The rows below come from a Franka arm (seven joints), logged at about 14 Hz.
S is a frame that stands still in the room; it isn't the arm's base.
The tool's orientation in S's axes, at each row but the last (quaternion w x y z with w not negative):
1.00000, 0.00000, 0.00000, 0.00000
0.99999, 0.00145, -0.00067, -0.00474
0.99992, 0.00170, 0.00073, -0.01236
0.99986, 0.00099, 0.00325, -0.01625
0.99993, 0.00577, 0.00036, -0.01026
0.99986, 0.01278, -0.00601, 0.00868
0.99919, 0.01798, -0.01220, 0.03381
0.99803, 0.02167, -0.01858, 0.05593
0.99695, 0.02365, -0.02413, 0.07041
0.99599, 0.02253, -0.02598, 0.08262
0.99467, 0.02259, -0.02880, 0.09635
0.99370, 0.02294, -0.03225, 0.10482
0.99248, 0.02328, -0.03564, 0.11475
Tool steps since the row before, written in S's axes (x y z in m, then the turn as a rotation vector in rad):
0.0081, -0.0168, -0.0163, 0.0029, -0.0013, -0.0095
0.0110, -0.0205, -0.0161, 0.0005, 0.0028, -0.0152
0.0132, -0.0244, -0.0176, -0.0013, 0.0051, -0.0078
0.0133, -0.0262, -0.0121, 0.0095, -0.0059, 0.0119
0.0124, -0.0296, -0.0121, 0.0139, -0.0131, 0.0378
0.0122, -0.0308, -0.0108, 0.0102, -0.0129, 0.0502
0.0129, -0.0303, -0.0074, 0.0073, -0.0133, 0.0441
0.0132, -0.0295, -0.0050, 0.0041, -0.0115, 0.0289
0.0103, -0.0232, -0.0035, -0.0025, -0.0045, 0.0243
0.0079, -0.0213, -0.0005, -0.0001, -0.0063, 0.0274
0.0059, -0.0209, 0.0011, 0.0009, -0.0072, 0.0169
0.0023, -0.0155, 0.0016, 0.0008, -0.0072, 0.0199
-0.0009, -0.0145, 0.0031, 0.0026, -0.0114, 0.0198
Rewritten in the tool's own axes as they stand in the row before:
0.0081, -0.0168, -0.0163, 0.0029, -0.0013, -0.0095
0.0112, -0.0204, -0.0161, 0.0005, 0.0028, -0.0152
0.0138, -0.0241, -0.0175, -0.0014, 0.0050, -0.0078
0.0142, -0.0258, -0.0120, 0.0096, -0.0056, 0.0120
0.0130, -0.0295, -0.0117, 0.0141, -0.0124, 0.0380
0.0115, -0.0313, -0.0101, 0.0106, -0.0118, 0.0504
0.0106, -0.0313, -0.0066, 0.0075, -0.0122, 0.0444
0.0096, -0.0310, -0.0041, 0.0039, -0.0107, 0.0292
0.0068, -0.0246, -0.0028, -0.0018, -0.0030, 0.0246
0.0043, -0.0223, 0.0002, 0.0004, -0.0051, 0.0276
0.0019, -0.0216, 0.0018, 0.0006, -0.0066, 0.0172
-0.0009, -0.0156, 0.0023, 0.0007, -0.0064, 0.0202
-0.0039, -0.0138, 0.0039, 0.0015, -0.0109, 0.0202

